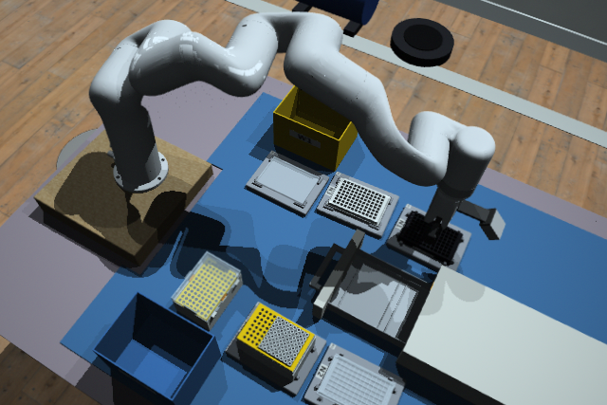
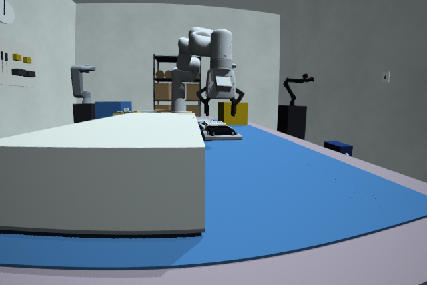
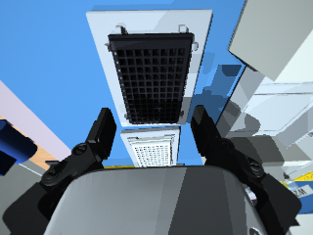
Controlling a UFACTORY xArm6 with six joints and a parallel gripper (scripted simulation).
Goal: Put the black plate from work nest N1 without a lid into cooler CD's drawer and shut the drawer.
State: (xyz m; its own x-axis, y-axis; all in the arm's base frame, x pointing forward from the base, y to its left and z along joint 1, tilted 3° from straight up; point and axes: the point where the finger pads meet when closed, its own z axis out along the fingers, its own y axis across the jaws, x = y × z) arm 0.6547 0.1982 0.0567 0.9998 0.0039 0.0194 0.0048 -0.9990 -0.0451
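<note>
My hand is 60 mm above the black plate. From my hand the other things lie so: cooler drawer 30 mm behind, 190 mm to the right, 50 mm below; grey nest 70 mm below; white plate 380 mm to the right, 60 mm below.
</note>
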